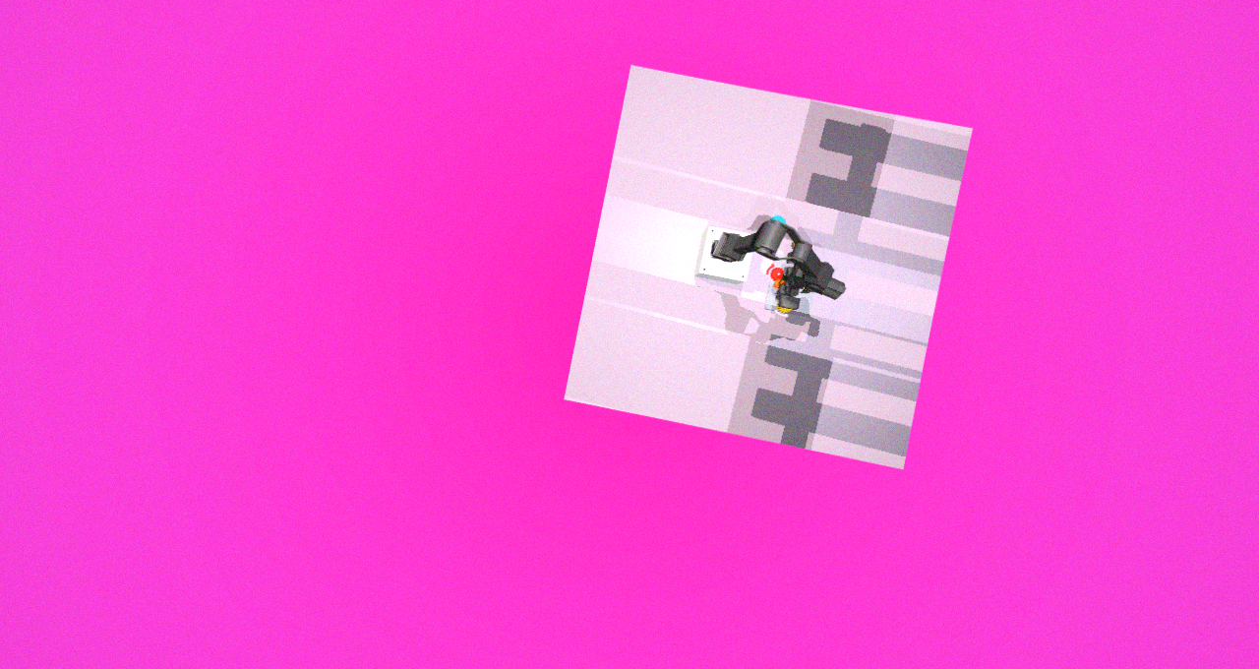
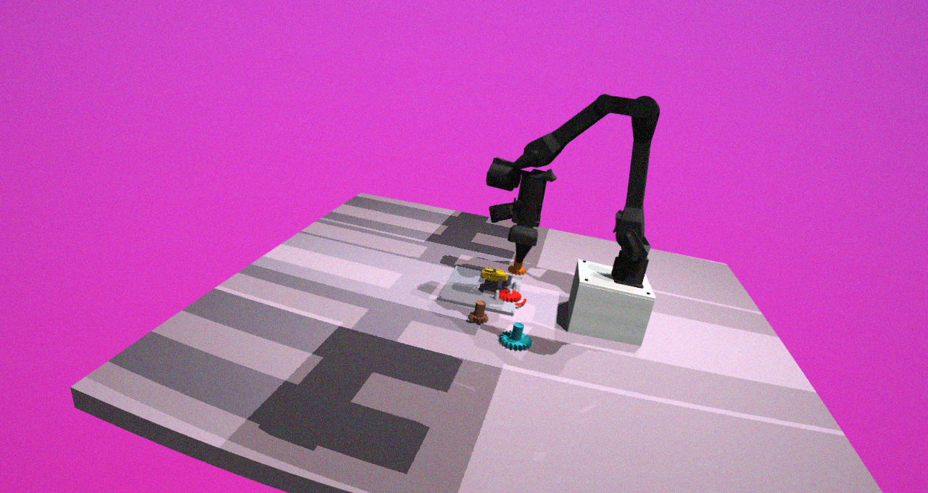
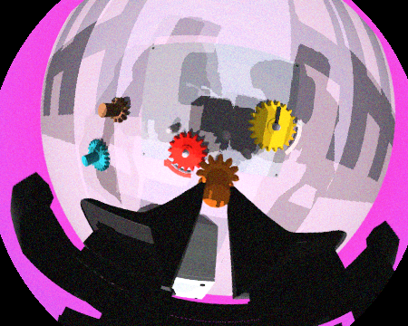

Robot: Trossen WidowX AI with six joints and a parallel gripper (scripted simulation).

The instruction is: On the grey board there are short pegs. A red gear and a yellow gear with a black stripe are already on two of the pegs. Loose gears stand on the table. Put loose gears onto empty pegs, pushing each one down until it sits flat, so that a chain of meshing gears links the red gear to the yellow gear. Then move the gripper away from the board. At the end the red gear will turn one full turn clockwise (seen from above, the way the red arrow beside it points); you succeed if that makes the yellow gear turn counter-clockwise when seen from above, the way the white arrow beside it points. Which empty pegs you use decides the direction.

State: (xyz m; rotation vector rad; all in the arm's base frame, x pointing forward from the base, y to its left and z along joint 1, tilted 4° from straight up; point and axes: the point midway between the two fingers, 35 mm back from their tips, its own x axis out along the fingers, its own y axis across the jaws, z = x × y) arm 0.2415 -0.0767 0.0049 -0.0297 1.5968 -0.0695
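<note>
The red gear is 7 cm below my gripper tip, 4 cm to the left of it and 1 cm ahead of it. The rest, counted from my gripper tip: brown gear (16 cm to the left, 7 cm below, 6 cm ahead); orange gear (1 cm below); white arrow (10 cm to the right, 8 cm below, 5 cm ahead).
</note>
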